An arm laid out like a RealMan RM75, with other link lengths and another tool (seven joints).
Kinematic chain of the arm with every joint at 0, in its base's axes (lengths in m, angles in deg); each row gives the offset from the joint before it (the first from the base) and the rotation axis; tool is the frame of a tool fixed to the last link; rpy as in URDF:
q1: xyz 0 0 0.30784 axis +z
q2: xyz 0 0 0 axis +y
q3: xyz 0 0 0.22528 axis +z
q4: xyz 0 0 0 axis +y
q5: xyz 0 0 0.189 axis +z
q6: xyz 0 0 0 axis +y
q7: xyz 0 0 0.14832 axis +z
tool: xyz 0.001 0.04 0.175 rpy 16.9 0 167.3
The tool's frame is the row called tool.
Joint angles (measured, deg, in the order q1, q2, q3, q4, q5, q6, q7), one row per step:
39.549 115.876 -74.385 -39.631 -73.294 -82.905 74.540
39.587 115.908 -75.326 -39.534 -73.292 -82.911 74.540
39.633 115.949 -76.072 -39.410 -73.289 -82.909 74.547
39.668 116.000 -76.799 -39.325 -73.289 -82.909 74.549
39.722 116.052 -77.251 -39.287 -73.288 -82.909 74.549
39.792 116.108 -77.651 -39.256 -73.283 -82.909 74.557
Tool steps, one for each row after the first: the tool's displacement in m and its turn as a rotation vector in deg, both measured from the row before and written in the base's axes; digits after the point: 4 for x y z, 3 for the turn. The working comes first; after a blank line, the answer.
Tool pose at each row, in the base's axes (x y z in m, rotation vector in deg; the steps are taken from these numbers as rounded here):
-0.0312 0.3157 -0.0599 18.778 -137.745 4.938
-0.0300 0.3111 -0.0641 18.902 -138.116 6.071
-0.0291 0.3075 -0.0674 18.943 -138.399 6.992
-0.0282 0.3038 -0.0706 19.021 -138.662 7.887
-0.0280 0.3014 -0.0726 19.123 -138.799 8.466
-0.0280 0.2993 -0.0744 19.231 -138.903 8.997

0.0012 -0.0046 -0.0042 -0.725 -0.517 0.369
0.0009 -0.0036 -0.0033 -0.606 -0.403 0.257
0.0009 -0.0037 -0.0032 -0.578 -0.386 0.278
0.0002 -0.0024 -0.0020 -0.363 -0.222 0.218
0.0000 -0.0021 -0.0018 -0.331 -0.185 0.212

